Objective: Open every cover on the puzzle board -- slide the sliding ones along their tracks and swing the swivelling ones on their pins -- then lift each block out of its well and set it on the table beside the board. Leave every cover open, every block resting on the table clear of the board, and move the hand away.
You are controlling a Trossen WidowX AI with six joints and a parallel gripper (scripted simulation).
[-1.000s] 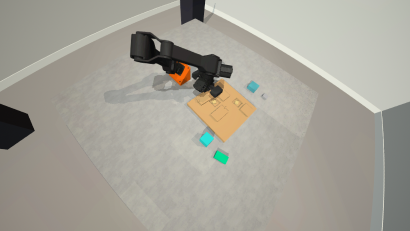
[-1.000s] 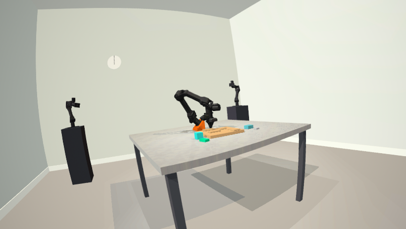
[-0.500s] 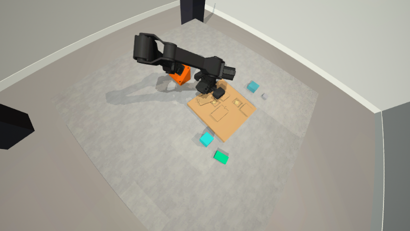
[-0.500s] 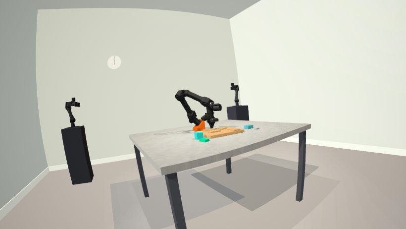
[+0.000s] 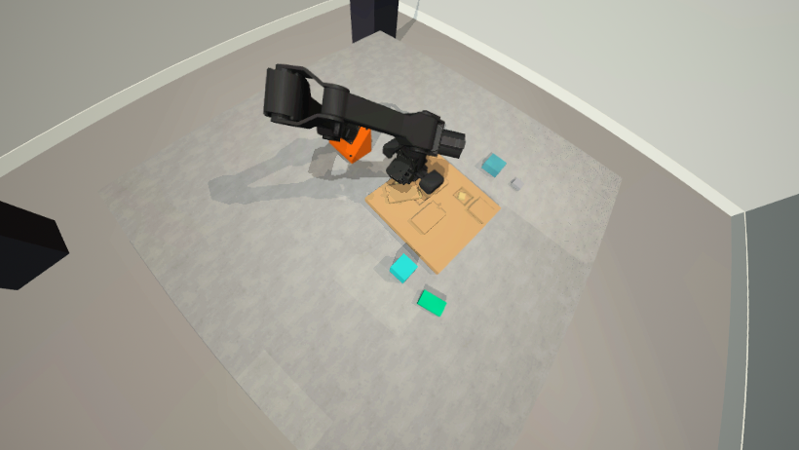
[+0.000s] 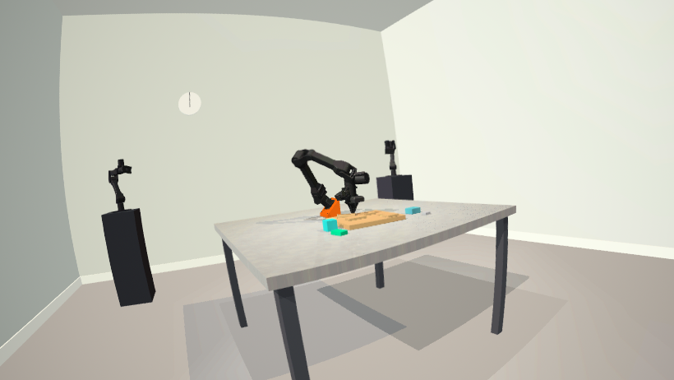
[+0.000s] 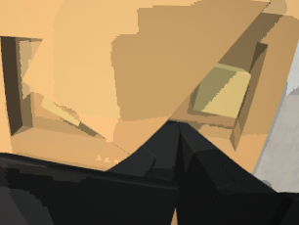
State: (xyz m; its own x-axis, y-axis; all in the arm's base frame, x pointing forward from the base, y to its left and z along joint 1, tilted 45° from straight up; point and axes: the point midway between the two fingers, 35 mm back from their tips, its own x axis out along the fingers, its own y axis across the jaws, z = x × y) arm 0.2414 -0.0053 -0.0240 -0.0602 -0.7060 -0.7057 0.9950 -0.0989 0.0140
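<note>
The cyan block is 170 mm ahead of my gripper tip and 210 mm to the right of it. Round my gripper tip: green block 280 mm ahead, 220 mm to the right, 20 mm below; then small grey block 260 mm ahead, 280 mm to the left, 20 mm below.
</note>
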